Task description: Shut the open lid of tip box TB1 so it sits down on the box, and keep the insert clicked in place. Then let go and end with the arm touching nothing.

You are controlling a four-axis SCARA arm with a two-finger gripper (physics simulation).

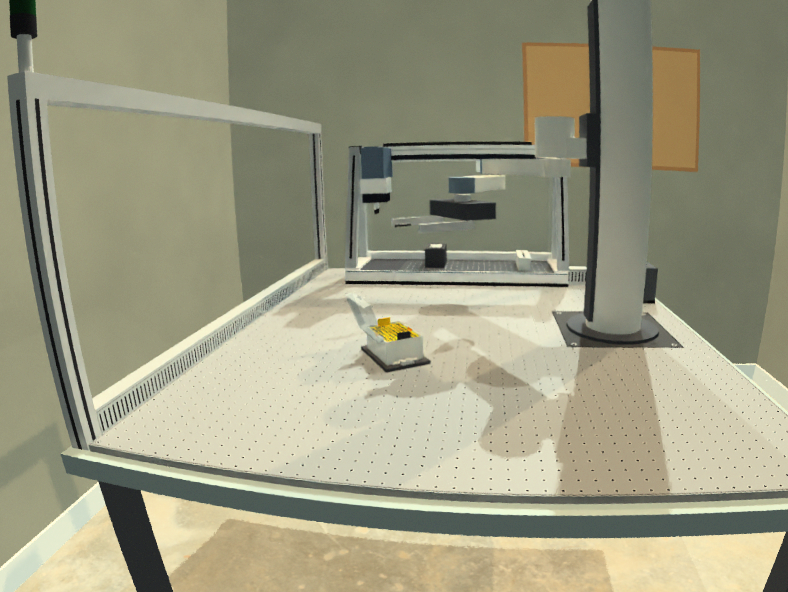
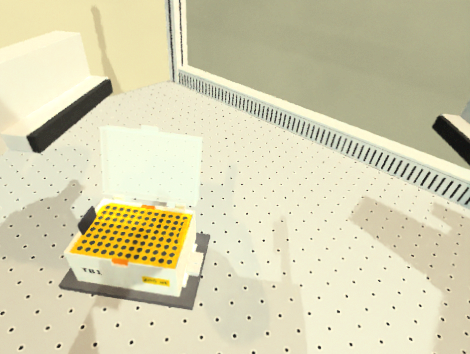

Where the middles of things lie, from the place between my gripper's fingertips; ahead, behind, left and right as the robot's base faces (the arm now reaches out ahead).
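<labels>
Yellow insert [image 2: 147,236]: 1 cm ahead of my hand, 15 cm to the left of it, 21 cm below it. Dark foot plate [image 1: 559,318]: well below my hand, well behind it and a little to the right of it. Translucent lid [image 1: 363,312]: 6 cm ahead of my hand, 19 cm to the left of it, 17 cm below it.
</labels>
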